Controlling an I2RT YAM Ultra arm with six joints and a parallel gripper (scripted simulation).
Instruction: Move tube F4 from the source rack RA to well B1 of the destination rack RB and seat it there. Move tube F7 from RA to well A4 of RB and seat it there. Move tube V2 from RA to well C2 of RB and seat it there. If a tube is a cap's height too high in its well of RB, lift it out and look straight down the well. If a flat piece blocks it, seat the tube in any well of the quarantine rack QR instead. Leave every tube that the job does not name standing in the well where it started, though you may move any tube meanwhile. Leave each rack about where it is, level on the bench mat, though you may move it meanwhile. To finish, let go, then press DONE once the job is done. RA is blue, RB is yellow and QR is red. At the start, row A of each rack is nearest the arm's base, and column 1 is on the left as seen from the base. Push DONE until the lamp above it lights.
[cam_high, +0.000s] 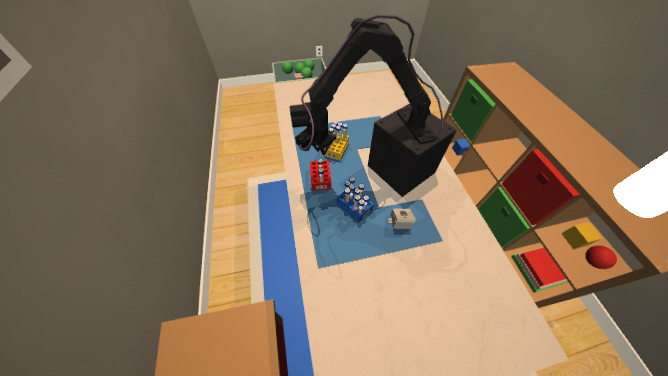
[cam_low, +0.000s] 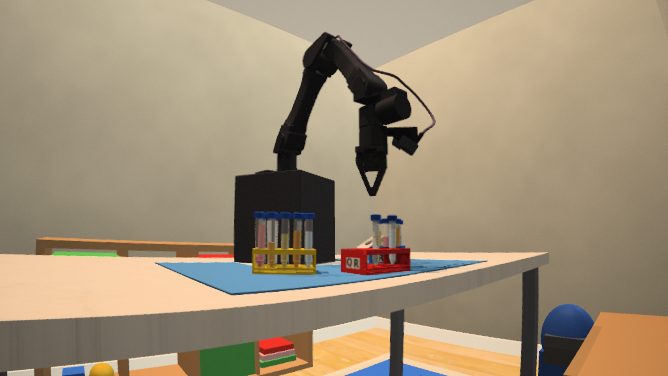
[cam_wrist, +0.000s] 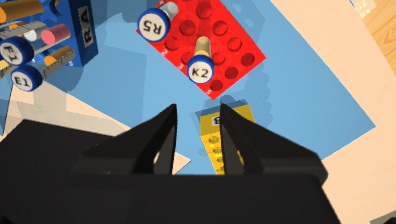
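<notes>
Right now my hand is 110 mm above the tube and 10 mm short of it. The rest, counted from my hand: red rack: 150 mm below, 10 mm ahead; then tube R8: 130 mm to the right, 110 mm below, 70 mm behind; then rack RB: 150 mm to the right, 150 mm below, 120 mm behind.
</notes>
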